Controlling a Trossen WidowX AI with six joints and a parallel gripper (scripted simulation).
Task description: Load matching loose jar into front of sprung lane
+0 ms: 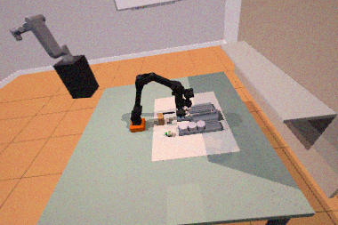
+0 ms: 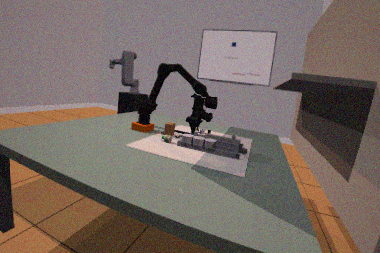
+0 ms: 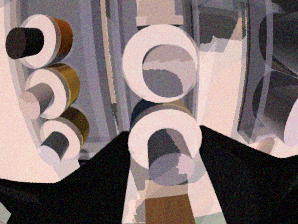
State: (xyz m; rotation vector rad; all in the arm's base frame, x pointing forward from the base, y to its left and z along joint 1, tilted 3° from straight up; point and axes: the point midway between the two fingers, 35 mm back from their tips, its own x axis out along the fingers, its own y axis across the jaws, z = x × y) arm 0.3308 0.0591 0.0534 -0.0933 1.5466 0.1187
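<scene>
My gripper tip is now 60 mm short of the white mat, 10 mm to the left of it and 40 mm above it. The rest, counted from my gripper tip: grey lane rack 150 mm ahead, 20 mm below; tan block 150 mm behind, 30 mm to the right, 10 mm below.
</scene>
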